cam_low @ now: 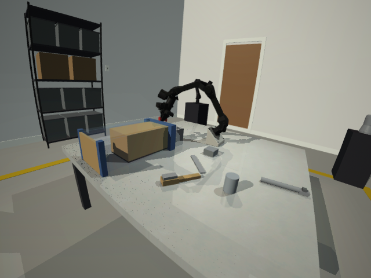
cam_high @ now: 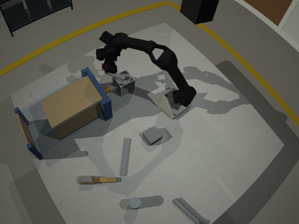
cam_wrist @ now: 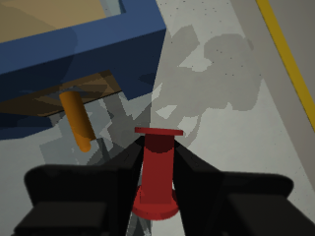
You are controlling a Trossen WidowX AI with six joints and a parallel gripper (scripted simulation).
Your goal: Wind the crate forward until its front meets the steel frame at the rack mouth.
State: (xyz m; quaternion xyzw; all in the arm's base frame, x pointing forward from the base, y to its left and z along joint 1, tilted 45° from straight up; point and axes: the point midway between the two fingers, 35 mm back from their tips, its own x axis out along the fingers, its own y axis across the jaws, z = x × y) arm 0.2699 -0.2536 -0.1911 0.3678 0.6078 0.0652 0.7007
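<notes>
My gripper tip is 2 cm past the red knob and 1 cm to the right of it. The rest, counted from my gripper tip: grey winch (9 cm behind, 8 cm to the left, 10 cm below); blue frame (8 cm ahead, 10 cm to the left, 2 cm below); winch handle (4 cm behind, 4 cm to the left, 3 cm below).
</notes>
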